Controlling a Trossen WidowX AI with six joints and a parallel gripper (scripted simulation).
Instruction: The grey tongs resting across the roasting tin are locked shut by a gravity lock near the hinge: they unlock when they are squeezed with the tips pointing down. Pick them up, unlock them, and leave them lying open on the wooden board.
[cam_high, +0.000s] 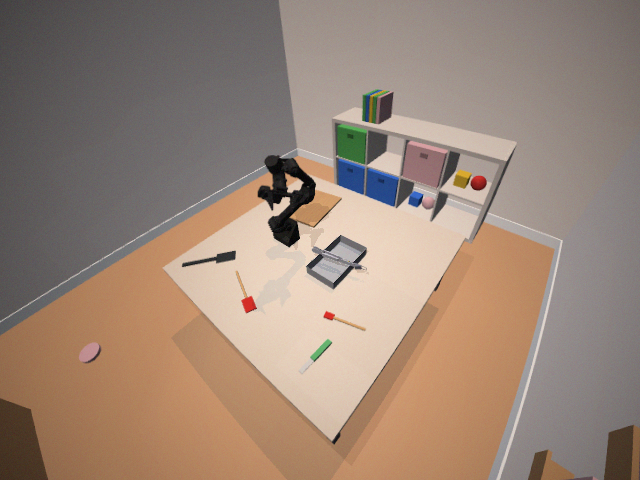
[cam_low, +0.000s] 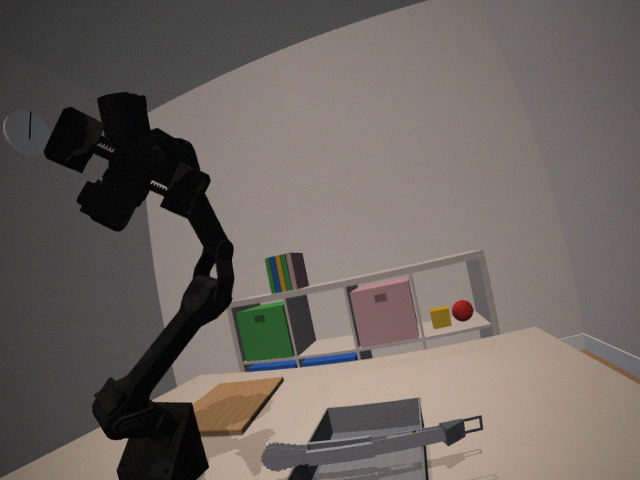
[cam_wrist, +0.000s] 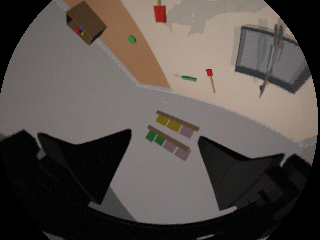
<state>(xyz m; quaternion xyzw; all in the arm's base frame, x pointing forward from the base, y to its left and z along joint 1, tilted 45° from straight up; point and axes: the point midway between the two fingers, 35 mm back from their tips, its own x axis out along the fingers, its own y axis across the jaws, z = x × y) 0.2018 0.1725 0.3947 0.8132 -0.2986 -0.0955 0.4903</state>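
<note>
My gripper tip is 70 mm short of the grey roasting tin, 230 mm to the right of it and 430 mm above it. From my gripper tip the other things lie so: wooden board 420 mm behind, 480 mm to the left, 450 mm below; black spatula 470 mm behind, 270 mm to the right, 450 mm below.
</note>
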